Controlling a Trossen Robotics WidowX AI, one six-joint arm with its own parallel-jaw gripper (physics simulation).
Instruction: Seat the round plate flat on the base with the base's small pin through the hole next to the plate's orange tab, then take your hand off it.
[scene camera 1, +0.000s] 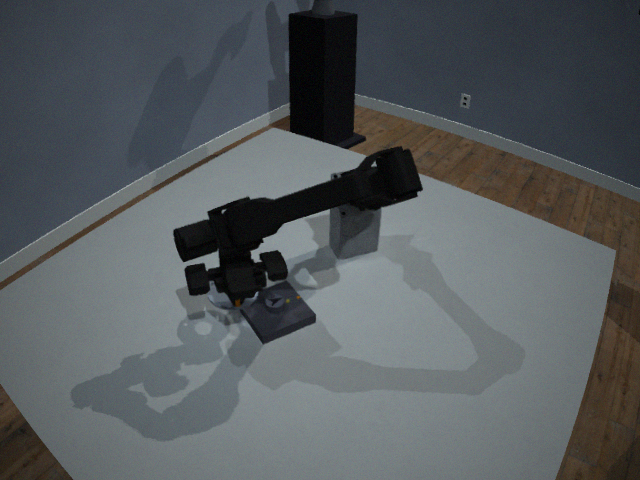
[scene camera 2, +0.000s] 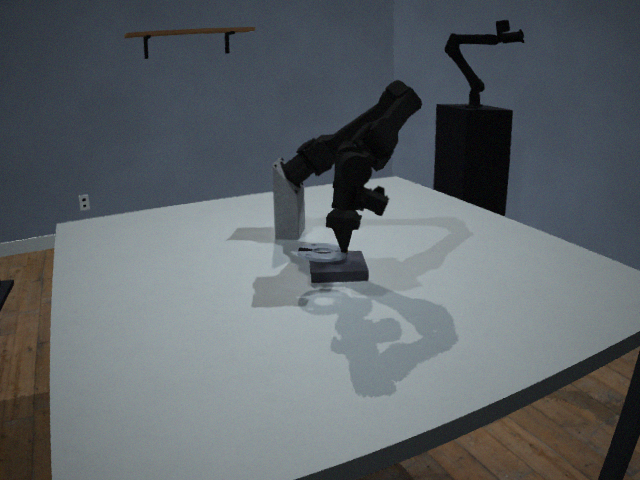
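Where they show: gripper, fingertip midpoint: (scene camera 1: 237, 304) (scene camera 2: 344, 251); arm's base, link origin: (scene camera 2: 289, 175).
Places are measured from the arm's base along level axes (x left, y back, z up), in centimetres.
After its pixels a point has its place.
The dark square base (scene camera 1: 281, 326) @[x 7.4, y -32.7, z -13.7 cm] (scene camera 2: 339, 273) @[x 0.6, y -35.7, z -14.1 cm] lies on the table. Its round hub (scene camera 1: 273, 301) @[x 2.5, y -30.1, z -11.8 cm] shows uncovered in scene camera 1, with a small yellow spot (scene camera 1: 287, 300) @[x 3.3, y -26.9, z -13.2 cm] and an orange spot (scene camera 1: 298, 297) @[x 4.0, y -24.4, z -13.6 cm] to its right. The pale, clear round plate (scene camera 1: 217, 301) @[x -2.4, y -40.5, z -8.0 cm] (scene camera 2: 317, 257) @[x -5.7, y -40.0, z -7.9 cm] is held roughly level above the table, to the left of the hub in scene camera 1 and apart from it. The orange tab (scene camera 1: 237, 302) @[x 1.4, y -38.4, z -7.1 cm] is at my fingertips. My gripper (scene camera 1: 236, 299) @[x 0.8, y -38.0, z -8.2 cm] (scene camera 2: 344, 251) @[x 0.8, y -38.0, z -8.2 cm] points down, shut on the plate's edge by the tab. The plate's small hole is too small to tell.
The arm's grey mount (scene camera 1: 356, 235) @[x 2.0, y -2.9, z -9.8 cm] (scene camera 2: 288, 211) @[x -2.2, y -5.6, z -8.3 cm] stands on the white table (scene camera 1: 413, 434) @[x 42.1, y -34.5, z -16.1 cm] (scene camera 2: 155, 361) @[x -39.9, y -56.2, z -16.1 cm] behind the base. Arm and plate shadows fall across the table. A black pedestal (scene camera 1: 323, 77) (scene camera 2: 473, 155) stands beyond the table edge.
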